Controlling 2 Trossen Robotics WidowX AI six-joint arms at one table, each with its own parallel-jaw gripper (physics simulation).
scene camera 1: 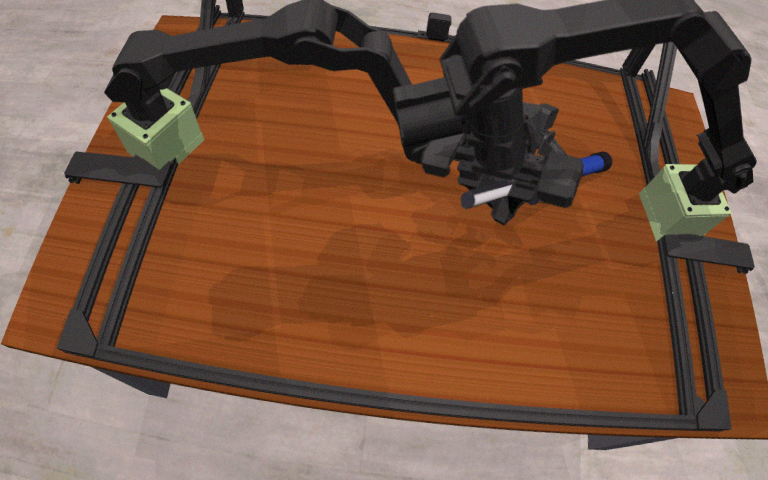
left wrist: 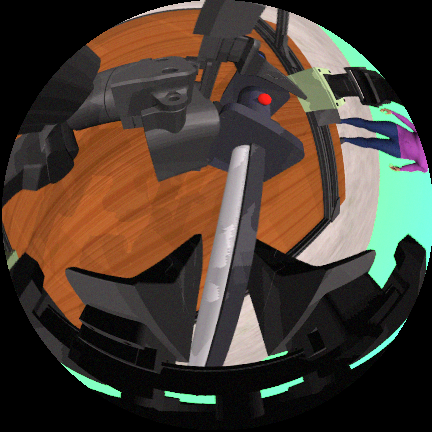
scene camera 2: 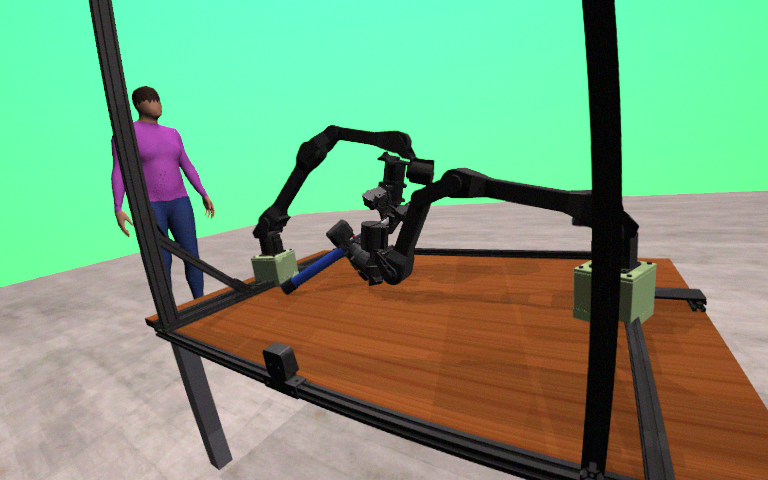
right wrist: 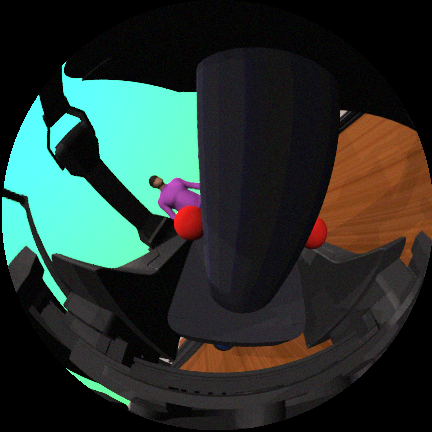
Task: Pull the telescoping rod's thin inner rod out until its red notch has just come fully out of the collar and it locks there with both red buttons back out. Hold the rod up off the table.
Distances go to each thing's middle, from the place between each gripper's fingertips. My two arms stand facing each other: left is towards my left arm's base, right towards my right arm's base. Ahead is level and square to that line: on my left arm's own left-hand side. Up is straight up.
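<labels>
My right gripper is 10 mm below the red button point(right wrist: 187, 222) and 60 mm to the left of it. The telescoping rod point(scene camera 1: 599, 162) is 10 mm below my right hand, 30 mm to the right of it and 30 mm behind it, whereas the thin inner rod point(scene camera 1: 485, 194) is 40 mm to the right of that hand and 10 mm behind it.
My left hand, for its part, is 1 cm above the red button, 7 cm beyond it and 6 cm to the right of it. Counted from my left hand, the telescoping rod is 3 cm below, 9 cm behind and 9 cm to the left. I see the thin inner rod 2 cm below my left hand, 7 cm to the left of it and 8 cm behind it.
</labels>
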